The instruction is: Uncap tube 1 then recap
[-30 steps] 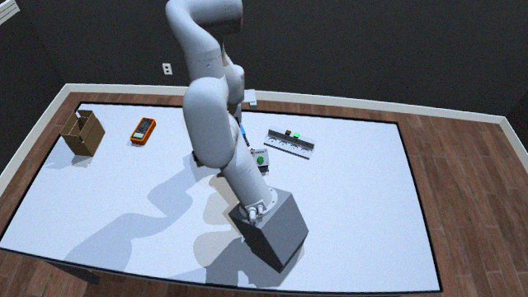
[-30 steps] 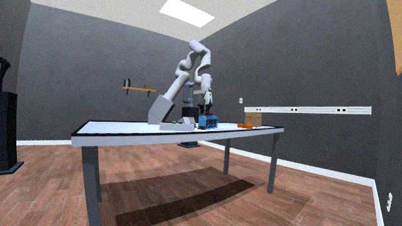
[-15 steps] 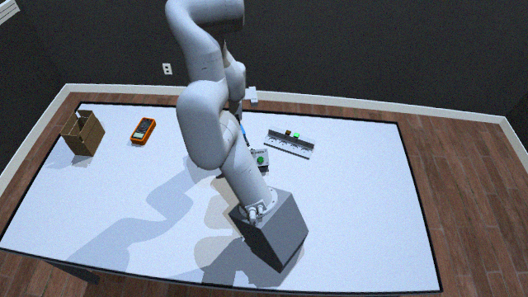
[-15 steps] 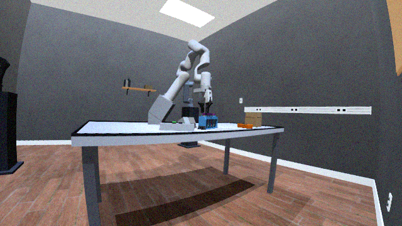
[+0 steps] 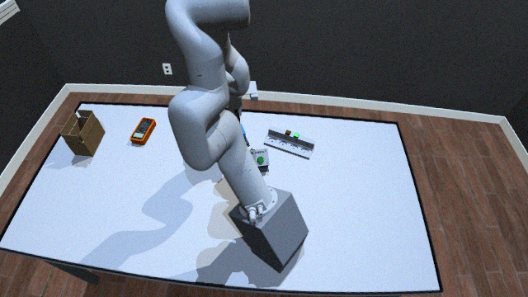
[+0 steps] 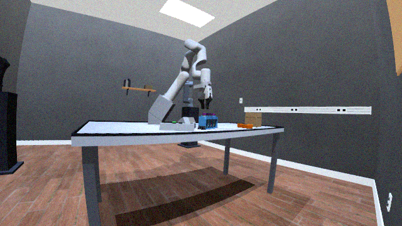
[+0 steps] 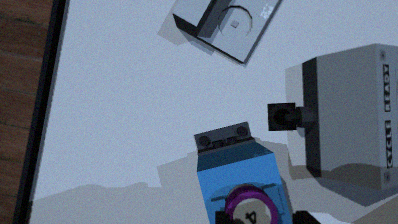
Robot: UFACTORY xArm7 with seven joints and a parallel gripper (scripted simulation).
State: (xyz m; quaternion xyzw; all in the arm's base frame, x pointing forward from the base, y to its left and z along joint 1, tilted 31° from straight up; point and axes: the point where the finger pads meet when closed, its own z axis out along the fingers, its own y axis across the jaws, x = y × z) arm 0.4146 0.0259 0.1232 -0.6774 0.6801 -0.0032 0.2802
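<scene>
The grey key housing lies 13 cm behind my hand, 12 cm below it and 8 cm to the right of it.
</scene>
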